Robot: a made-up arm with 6 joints. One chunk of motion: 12 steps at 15 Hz.
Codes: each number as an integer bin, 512 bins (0 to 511) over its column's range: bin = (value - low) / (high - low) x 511, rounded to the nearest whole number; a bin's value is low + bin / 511 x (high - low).
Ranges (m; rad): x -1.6..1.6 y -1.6..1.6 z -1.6..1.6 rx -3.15..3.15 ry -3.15..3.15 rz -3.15..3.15
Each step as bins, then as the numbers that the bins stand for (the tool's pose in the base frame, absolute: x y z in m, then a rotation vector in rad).
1 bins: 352 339 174 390 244 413
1 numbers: 0.6043 0.5229 -0.5104 1.6582 -0.1418 1.9418
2 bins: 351 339 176 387 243 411
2 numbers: 0.5980 0.5229 -0.4978 1.6212 -0.1541 1.9171
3 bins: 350 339 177 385 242 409
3 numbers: 0.5918 0.5229 -0.4916 1.5966 -0.1664 1.8925
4 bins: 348 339 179 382 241 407
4 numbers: 0.5793 0.5229 -0.4791 1.5596 -0.1788 1.8678
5 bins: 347 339 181 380 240 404
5 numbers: 0.5730 0.5229 -0.4665 1.5349 -0.1911 1.8308
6 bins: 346 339 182 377 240 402
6 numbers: 0.5667 0.5229 -0.4603 1.4979 -0.1911 1.8062
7 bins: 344 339 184 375 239 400
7 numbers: 0.5542 0.5229 -0.4477 1.4733 -0.2034 1.7815
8 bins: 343 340 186 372 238 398
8 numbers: 0.5479 0.5292 -0.4352 1.4363 -0.2158 1.7568
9 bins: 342 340 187 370 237 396
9 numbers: 0.5417 0.5292 -0.4290 1.4116 -0.2281 1.7322
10 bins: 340 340 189 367 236 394
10 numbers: 0.5292 0.5292 -0.4164 1.3747 -0.2404 1.7075
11 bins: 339 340 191 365 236 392
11 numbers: 0.5229 0.5292 -0.4039 1.3500 -0.2404 1.6829
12 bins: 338 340 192 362 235 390
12 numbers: 0.5166 0.5292 -0.3977 1.3130 -0.2527 1.6582
